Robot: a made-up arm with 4 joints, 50 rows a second.
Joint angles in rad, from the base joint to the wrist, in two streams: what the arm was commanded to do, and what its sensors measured. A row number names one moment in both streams.
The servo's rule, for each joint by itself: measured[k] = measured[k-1] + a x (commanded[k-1-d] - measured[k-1]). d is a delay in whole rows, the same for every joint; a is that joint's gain. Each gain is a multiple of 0.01, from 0.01 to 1. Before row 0 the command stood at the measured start. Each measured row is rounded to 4 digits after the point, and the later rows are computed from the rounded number. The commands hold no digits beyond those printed.
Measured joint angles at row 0:
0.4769, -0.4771, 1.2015, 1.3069
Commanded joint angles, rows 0 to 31:
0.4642, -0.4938, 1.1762, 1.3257
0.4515, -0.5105, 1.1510, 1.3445
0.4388, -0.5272, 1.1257, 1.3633
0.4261, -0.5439, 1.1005, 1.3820
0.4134, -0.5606, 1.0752, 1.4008
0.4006, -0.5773, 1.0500, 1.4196
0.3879, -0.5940, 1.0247, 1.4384
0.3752, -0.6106, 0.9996, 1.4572
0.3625, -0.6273, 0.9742, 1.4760
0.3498, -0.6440, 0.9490, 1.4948
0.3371, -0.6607, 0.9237, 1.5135
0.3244, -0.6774, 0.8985, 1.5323
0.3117, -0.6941, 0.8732, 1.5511
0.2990, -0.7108, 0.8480, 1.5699
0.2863, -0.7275, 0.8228, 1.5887
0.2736, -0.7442, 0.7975, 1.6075
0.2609, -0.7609, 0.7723, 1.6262
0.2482, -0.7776, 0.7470, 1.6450
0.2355, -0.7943, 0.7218, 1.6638
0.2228, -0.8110, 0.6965, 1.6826
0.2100, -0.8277, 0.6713, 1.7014
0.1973, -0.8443, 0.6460, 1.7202
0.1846, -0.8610, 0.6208, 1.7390
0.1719, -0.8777, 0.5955, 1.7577
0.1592, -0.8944, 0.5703, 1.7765
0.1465, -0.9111, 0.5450, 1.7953
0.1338, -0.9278, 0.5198, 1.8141
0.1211, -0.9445, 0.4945, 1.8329
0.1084, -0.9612, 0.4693, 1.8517
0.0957, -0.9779, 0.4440, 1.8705
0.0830, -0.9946, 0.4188, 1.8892
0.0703, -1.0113, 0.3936, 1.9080
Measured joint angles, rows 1 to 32:
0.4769, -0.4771, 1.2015, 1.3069
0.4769, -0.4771, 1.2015, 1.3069
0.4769, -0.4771, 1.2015, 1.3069
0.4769, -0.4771, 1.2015, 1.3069
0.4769, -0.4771, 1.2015, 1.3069
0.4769, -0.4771, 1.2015, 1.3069
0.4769, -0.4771, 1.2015, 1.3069
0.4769, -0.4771, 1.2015, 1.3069
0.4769, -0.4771, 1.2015, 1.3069
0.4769, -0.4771, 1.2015, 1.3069
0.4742, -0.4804, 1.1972, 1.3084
0.4694, -0.4864, 1.1893, 1.3113
0.4630, -0.4946, 1.1785, 1.3155
0.4553, -0.5045, 1.1652, 1.3208
0.4465, -0.5157, 1.1499, 1.3272
0.4369, -0.5280, 1.1329, 1.3346
0.4266, -0.5412, 1.1145, 1.3429
0.4158, -0.5551, 1.0950, 1.3520
0.4046, -0.5695, 1.0745, 1.3619
0.3931, -0.5844, 1.0532, 1.3725
0.3813, -0.5997, 1.0312, 1.3838
0.3694, -0.6152, 1.0086, 1.3957
0.3573, -0.6310, 0.9856, 1.4081
0.3451, -0.6470, 0.9622, 1.4210
0.3328, -0.6631, 0.9385, 1.4344
0.3204, -0.6793, 0.9145, 1.4482
0.3079, -0.6956, 0.8903, 1.4624
0.2954, -0.7120, 0.8659, 1.4770
0.2828, -0.7285, 0.8414, 1.4919
0.2702, -0.7450, 0.8168, 1.5072
0.2576, -0.7615, 0.7921, 1.5227
0.2449, -0.7781, 0.7673, 1.5385
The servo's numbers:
d 10
a 0.21 0.20 0.17 0.08

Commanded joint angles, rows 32 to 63:
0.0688, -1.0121, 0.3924, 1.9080
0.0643, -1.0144, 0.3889, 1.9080
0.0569, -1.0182, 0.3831, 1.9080
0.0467, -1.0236, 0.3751, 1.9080
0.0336, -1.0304, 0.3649, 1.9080
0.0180, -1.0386, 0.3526, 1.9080
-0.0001, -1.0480, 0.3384, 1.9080
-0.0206, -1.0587, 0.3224, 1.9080
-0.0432, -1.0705, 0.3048, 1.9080
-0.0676, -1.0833, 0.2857, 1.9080
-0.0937, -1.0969, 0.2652, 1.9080
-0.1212, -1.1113, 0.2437, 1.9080
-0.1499, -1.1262, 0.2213, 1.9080
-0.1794, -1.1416, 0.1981, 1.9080
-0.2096, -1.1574, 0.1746, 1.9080
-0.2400, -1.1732, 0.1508, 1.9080
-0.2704, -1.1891, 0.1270, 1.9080
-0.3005, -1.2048, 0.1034, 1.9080
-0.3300, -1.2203, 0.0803, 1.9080
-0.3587, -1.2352, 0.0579, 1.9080
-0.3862, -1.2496, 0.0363, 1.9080
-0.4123, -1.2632, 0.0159, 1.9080
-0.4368, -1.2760, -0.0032, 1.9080
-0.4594, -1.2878, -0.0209, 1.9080
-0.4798, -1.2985, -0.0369, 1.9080
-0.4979, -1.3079, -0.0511, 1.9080
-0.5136, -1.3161, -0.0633, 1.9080
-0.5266, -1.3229, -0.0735, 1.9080
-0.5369, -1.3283, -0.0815, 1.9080
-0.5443, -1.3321, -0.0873, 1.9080
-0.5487, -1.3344, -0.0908, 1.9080
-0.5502, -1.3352, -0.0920, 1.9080
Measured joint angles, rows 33 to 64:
0.2322, -0.7947, 0.7424, 1.5545
0.2195, -0.8113, 0.7174, 1.5708
0.2068, -0.8279, 0.6924, 1.5873
0.1941, -0.8445, 0.6673, 1.6039
0.1814, -0.8612, 0.6422, 1.6207
0.1687, -0.8779, 0.6171, 1.6377
0.1560, -0.8946, 0.5920, 1.6548
0.1433, -0.9113, 0.5668, 1.6721
0.1306, -0.9280, 0.5416, 1.6895
0.1179, -0.9447, 0.5164, 1.7070
0.1076, -0.9582, 0.4953, 1.7231
0.0985, -0.9694, 0.4772, 1.7379
0.0898, -0.9792, 0.4612, 1.7515
0.0807, -0.9881, 0.4466, 1.7640
0.0708, -0.9966, 0.4327, 1.7755
0.0597, -1.0050, 0.4191, 1.7861
0.0471, -1.0136, 0.4054, 1.7959
0.0329, -1.0226, 0.3913, 1.8049
0.0169, -1.0322, 0.3766, 1.8131
-0.0008, -1.0424, 0.3611, 1.8207
-0.0203, -1.0533, 0.3448, 1.8277
-0.0415, -1.0649, 0.3276, 1.8341
-0.0643, -1.0772, 0.3095, 1.8400
-0.0885, -1.0901, 0.2906, 1.8454
-0.1139, -1.1036, 0.2709, 1.8504
-0.1404, -1.1175, 0.2505, 1.8550
-0.1677, -1.1318, 0.2295, 1.8592
-0.1956, -1.1464, 0.2081, 1.8631
-0.2238, -1.1612, 0.1864, 1.8667
-0.2521, -1.1760, 0.1646, 1.8700
-0.2803, -1.1907, 0.1428, 1.8730
-0.3080, -1.2052, 0.1212, 1.8758

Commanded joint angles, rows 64 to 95:
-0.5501, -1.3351, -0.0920, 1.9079
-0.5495, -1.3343, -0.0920, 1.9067
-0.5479, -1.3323, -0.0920, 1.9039
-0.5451, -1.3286, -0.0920, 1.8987
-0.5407, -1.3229, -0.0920, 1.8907
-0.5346, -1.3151, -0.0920, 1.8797
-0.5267, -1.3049, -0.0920, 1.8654
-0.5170, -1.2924, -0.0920, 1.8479
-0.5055, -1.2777, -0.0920, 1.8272
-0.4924, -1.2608, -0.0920, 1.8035
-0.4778, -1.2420, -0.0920, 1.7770
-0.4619, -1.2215, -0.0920, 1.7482
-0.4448, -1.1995, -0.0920, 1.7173
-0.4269, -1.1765, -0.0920, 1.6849
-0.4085, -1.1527, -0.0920, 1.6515
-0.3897, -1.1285, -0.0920, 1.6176
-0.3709, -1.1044, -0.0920, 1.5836
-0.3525, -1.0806, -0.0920, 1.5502
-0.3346, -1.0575, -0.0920, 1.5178
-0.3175, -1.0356, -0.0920, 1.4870
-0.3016, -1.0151, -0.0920, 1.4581
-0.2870, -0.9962, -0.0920, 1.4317
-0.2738, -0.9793, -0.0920, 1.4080
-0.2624, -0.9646, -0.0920, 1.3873
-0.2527, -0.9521, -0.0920, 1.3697
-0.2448, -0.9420, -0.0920, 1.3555
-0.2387, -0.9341, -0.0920, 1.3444
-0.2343, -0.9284, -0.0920, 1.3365
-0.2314, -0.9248, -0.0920, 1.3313
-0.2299, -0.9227, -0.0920, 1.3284
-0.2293, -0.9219, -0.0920, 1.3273
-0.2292, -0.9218, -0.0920, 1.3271
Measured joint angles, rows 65 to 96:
-0.3350, -1.2194, 0.1001, 1.8784
-0.3611, -1.2331, 0.0795, 1.8808
-0.3860, -1.2462, 0.0597, 1.8830
-0.4095, -1.2585, 0.0409, 1.8850
-0.4314, -1.2700, 0.0232, 1.8868
-0.4514, -1.2806, 0.0068, 1.8885
-0.4694, -1.2901, -0.0082, 1.8901
-0.4851, -1.2985, -0.0216, 1.8915
-0.4985, -1.3057, -0.0334, 1.8928
-0.5094, -1.3116, -0.0434, 1.8940
-0.5179, -1.3163, -0.0517, 1.8951
-0.5245, -1.3199, -0.0586, 1.8960
-0.5294, -1.3224, -0.0643, 1.8966
-0.5327, -1.3236, -0.0690, 1.8968
-0.5344, -1.3235, -0.0729, 1.8963
-0.5344, -1.3218, -0.0761, 1.8950
-0.5328, -1.3184, -0.0788, 1.8926
-0.5295, -1.3132, -0.0810, 1.8890
-0.5245, -1.3061, -0.0829, 1.8841
-0.5178, -1.2970, -0.0844, 1.8777
-0.5094, -1.2860, -0.0857, 1.8696
-0.4994, -1.2731, -0.0868, 1.8599
-0.4879, -1.2584, -0.0877, 1.8485
-0.4751, -1.2420, -0.0884, 1.8354
-0.4611, -1.2241, -0.0890, 1.8207
-0.4461, -1.2050, -0.0895, 1.8045
-0.4303, -1.1849, -0.0899, 1.7868
-0.4140, -1.1640, -0.0903, 1.7679
-0.3973, -1.1427, -0.0906, 1.7479
-0.3805, -1.1213, -0.0908, 1.7270
-0.3639, -1.1001, -0.0910, 1.7055
-0.3478, -1.0793, -0.0912, 1.6836

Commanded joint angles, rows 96 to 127:
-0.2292, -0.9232, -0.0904, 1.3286
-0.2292, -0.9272, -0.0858, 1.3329
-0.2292, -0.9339, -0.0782, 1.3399
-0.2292, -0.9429, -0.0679, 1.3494
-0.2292, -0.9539, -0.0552, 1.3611
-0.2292, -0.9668, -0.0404, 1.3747
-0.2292, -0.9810, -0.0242, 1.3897
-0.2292, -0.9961, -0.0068, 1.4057
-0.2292, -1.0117, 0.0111, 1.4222
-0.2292, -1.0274, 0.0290, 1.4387
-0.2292, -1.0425, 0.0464, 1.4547
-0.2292, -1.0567, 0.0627, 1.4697
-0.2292, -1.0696, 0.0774, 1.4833
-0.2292, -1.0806, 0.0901, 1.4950
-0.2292, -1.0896, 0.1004, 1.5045
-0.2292, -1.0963, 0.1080, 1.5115
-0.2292, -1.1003, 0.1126, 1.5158
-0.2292, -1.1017, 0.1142, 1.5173
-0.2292, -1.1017, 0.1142, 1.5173
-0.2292, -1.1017, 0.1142, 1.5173
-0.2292, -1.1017, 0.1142, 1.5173
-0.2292, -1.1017, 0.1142, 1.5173
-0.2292, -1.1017, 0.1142, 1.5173
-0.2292, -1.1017, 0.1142, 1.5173
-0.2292, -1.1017, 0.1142, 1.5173
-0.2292, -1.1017, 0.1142, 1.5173
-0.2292, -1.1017, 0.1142, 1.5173
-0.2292, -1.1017, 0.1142, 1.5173
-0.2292, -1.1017, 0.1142, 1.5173
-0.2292, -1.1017, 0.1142, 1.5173
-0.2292, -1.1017, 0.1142, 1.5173
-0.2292, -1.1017, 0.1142, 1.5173
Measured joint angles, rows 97 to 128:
-0.3323, -1.0593, -0.0913, 1.6616
-0.3176, -1.0404, -0.0914, 1.6397
-0.3040, -1.0227, -0.0915, 1.6181
-0.2916, -1.0066, -0.0916, 1.5971
-0.2805, -0.9921, -0.0917, 1.5769
-0.2708, -0.9794, -0.0918, 1.5577
-0.2625, -0.9685, -0.0918, 1.5396
-0.2557, -0.9593, -0.0918, 1.5227
-0.2502, -0.9518, -0.0918, 1.5071
-0.2458, -0.9458, -0.0918, 1.4927
-0.2423, -0.9413, -0.0916, 1.4796
-0.2395, -0.9385, -0.0906, 1.4679
-0.2373, -0.9376, -0.0885, 1.4577
-0.2356, -0.9387, -0.0850, 1.4490
-0.2343, -0.9417, -0.0799, 1.4420
-0.2332, -0.9467, -0.0732, 1.4366
-0.2324, -0.9536, -0.0649, 1.4328
-0.2317, -0.9621, -0.0550, 1.4306
-0.2312, -0.9720, -0.0438, 1.4299
-0.2308, -0.9831, -0.0314, 1.4306
-0.2305, -0.9950, -0.0182, 1.4325
-0.2302, -1.0073, -0.0044, 1.4355
-0.2300, -1.0198, 0.0095, 1.4393
-0.2298, -1.0320, 0.0232, 1.4438
-0.2297, -1.0435, 0.0363, 1.4487
-0.2296, -1.0541, 0.0485, 1.4537
-0.2295, -1.0633, 0.0594, 1.4587
-0.2294, -1.0710, 0.0687, 1.4634
-0.2294, -1.0771, 0.0764, 1.4677
-0.2294, -1.0820, 0.0828, 1.4717
-0.2294, -1.0859, 0.0881, 1.4753
-0.2294, -1.0891, 0.0925, 1.4787

